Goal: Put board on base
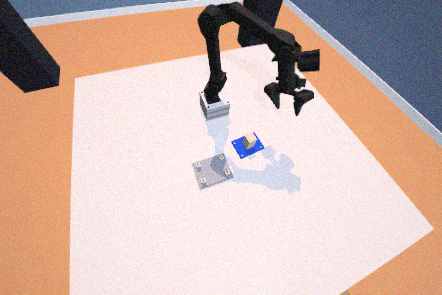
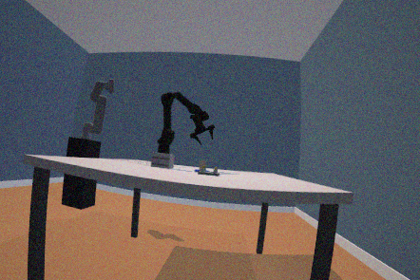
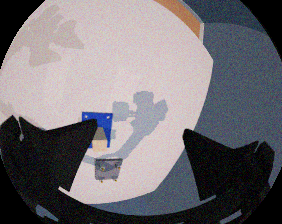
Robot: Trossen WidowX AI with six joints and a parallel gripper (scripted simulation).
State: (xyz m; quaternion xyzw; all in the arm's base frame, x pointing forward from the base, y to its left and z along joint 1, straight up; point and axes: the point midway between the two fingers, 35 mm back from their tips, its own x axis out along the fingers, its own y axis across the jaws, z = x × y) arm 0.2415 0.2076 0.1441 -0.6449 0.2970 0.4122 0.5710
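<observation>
Right now my gripper tip is 10 mm past the blue board, 130 mm to the left of it and 180 mm above it. Round my gripper tip: grey base (50 mm ahead, 320 mm to the right, 200 mm below).
</observation>
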